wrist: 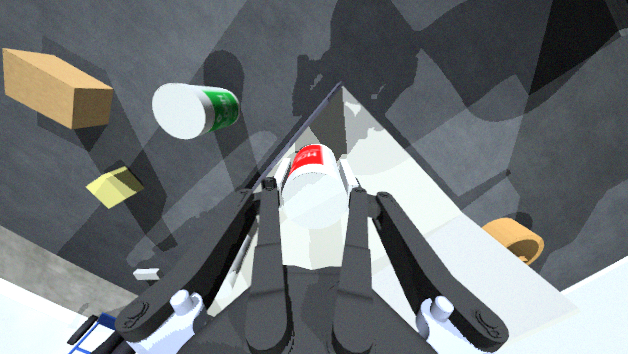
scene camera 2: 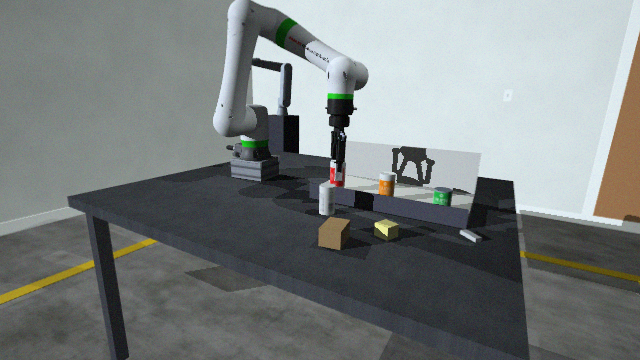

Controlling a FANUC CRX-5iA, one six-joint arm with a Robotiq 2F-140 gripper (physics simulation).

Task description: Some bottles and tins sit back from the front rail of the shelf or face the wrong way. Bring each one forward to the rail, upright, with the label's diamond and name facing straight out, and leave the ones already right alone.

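Places are measured from the arm's base along level axes (x ahead, y left, z up), in millimetres.
Pixels of known places: gripper, fingertip midpoint: [scene camera 2: 336, 178]; arm's base at its link origin: [scene camera 2: 255, 157].
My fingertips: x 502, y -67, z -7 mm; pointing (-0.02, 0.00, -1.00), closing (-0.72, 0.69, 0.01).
Note:
Ahead of a thing's pixels: the offset from my fingertips to its top centre. "spot": to the spot under its first point.
My gripper [scene camera 2: 338, 172] [wrist: 314, 169] points down and is shut on a white bottle with a red label [scene camera 2: 337, 175] [wrist: 307, 155], held upright at the left end of the shelf [scene camera 2: 425, 212] [wrist: 435, 200]. Part of its label is covered by a finger in the scene view. An orange-labelled bottle {spot: 207 mm ahead, 11 mm right, 15 mm up} [scene camera 2: 386, 184] stands upright on the shelf, label facing out. A green-labelled tin {383 mm ahead, 31 mm left, 22 mm up} [scene camera 2: 442, 196] stands upright near the right end behind the rail, label facing out. A white bottle {55 mm ahead, 142 mm right, 12 mm up} [scene camera 2: 326, 200] [wrist: 182, 111] stands on the table in front of the shelf; its green label shows in the wrist view, turned toward the shelf.
A brown box {195 mm ahead, 312 mm right, 34 mm down} [scene camera 2: 334, 234] [wrist: 65, 90] and a yellow block {293 mm ahead, 192 mm right, 46 mm down} [scene camera 2: 386, 230] [wrist: 114, 186] lie on the table in front of the shelf. A small white bar {491 mm ahead, 50 mm right, 72 mm down} [scene camera 2: 470, 235] [wrist: 146, 274] lies near the shelf's right end. An orange-brown ring {156 mm back, 396 mm left, 34 mm down} [wrist: 510, 235] lies behind the back panel.

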